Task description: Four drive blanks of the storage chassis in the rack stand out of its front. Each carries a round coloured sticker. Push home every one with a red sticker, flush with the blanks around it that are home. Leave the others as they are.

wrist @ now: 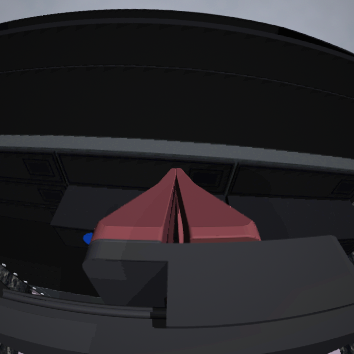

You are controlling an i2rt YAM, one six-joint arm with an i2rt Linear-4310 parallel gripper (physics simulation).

The picture shows: my gripper and a rack.
